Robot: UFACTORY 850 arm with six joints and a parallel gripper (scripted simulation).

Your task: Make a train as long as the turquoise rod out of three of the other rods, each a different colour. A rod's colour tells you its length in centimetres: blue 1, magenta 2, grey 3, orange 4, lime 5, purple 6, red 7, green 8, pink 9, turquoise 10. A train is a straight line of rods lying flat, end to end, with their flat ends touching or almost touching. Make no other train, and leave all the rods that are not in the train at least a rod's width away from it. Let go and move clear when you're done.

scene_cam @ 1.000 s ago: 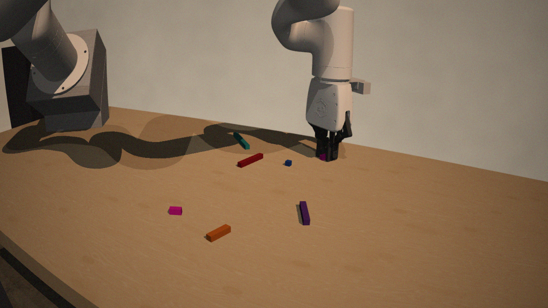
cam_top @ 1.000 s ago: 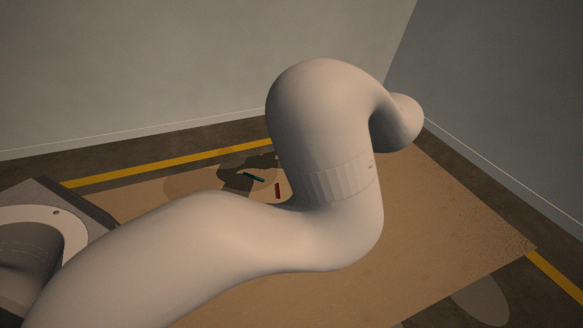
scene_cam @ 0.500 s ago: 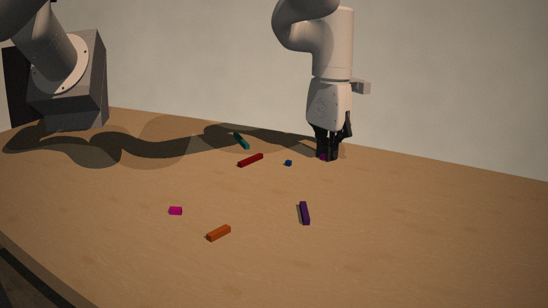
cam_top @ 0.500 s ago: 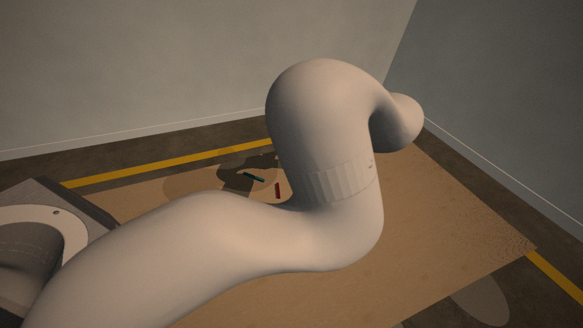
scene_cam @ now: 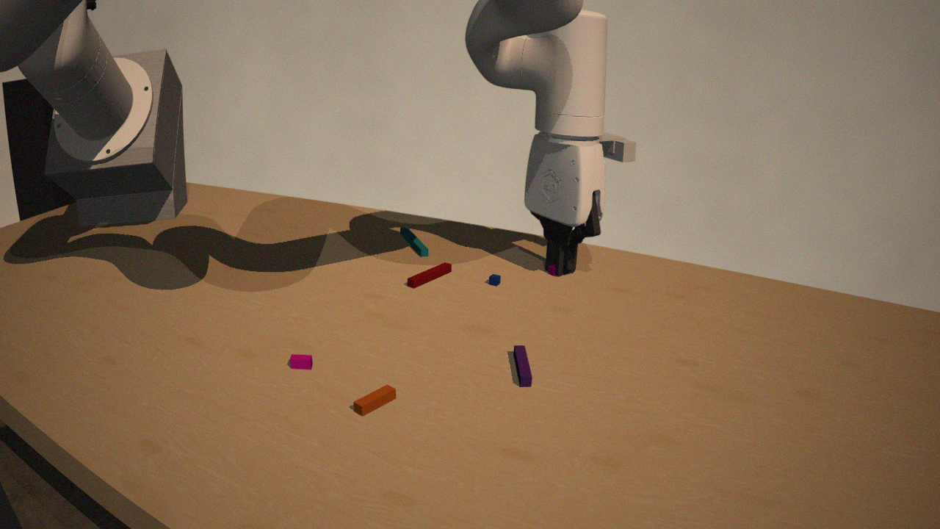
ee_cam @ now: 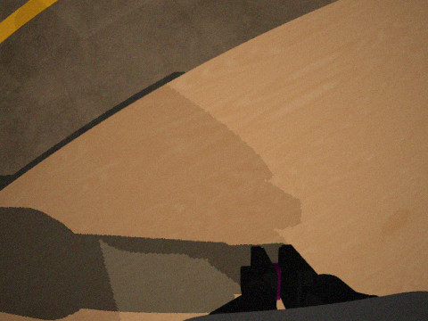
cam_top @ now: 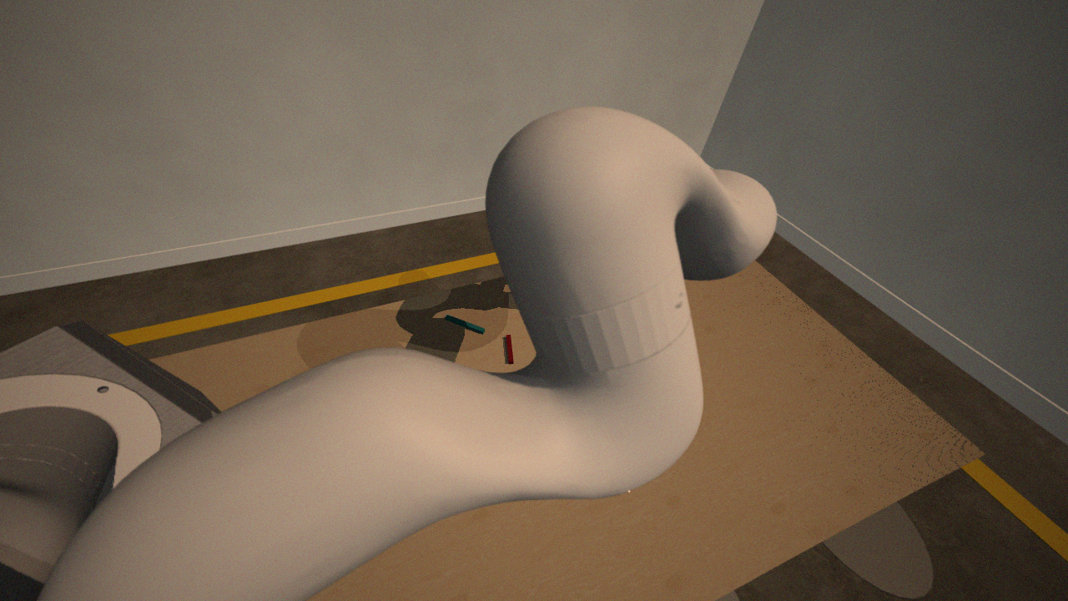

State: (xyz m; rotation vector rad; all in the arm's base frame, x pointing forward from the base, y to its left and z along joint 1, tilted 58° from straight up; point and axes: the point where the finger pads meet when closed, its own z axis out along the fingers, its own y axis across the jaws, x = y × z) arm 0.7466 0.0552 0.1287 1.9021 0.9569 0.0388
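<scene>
Right now the blue rod is 80 mm behind my hand, 50 mm to the right of it and 20 mm below it. Round my hand: purple rod: 50 mm behind, 250 mm to the right, 20 mm below; red rod: 160 mm behind, 40 mm to the right, 20 mm below; turquoise rod: 200 mm behind, 80 mm to the left, 20 mm below.
</scene>
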